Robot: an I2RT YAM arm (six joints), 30 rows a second.
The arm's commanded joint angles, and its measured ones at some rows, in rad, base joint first. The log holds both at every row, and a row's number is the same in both.
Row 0, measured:
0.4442, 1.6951, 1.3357, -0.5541, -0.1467, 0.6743
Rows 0 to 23, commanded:
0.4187, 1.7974, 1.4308, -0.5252, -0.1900, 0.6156
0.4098, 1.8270, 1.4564, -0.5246, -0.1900, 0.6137
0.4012, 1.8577, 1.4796, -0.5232, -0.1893, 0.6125
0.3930, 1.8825, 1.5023, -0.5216, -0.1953, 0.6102
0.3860, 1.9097, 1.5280, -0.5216, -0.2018, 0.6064
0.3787, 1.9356, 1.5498, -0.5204, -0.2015, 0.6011
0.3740, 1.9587, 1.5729, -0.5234, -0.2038, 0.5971
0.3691, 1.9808, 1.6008, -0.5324, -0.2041, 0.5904
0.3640, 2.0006, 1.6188, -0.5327, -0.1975, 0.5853
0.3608, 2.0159, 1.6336, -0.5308, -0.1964, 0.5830
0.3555, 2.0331, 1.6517, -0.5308, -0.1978, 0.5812
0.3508, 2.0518, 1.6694, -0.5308, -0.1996, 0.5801
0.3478, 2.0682, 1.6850, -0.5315, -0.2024, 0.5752
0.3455, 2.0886, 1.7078, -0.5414, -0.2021, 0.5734
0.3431, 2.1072, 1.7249, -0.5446, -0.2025, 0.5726
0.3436, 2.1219, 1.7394, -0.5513, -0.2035, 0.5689
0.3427, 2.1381, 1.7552, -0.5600, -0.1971, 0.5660
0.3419, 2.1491, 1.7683, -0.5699, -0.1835, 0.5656
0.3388, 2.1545, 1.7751, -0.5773, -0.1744, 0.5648
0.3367, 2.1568, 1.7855, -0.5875, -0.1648, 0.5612
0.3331, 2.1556, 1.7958, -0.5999, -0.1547, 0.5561
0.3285, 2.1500, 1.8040, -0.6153, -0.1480, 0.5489
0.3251, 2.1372, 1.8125, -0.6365, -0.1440, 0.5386
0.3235, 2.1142, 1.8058, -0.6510, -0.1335, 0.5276
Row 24, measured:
0.3340, 2.1414, 1.7683, -0.5770, -0.1726, 0.5625
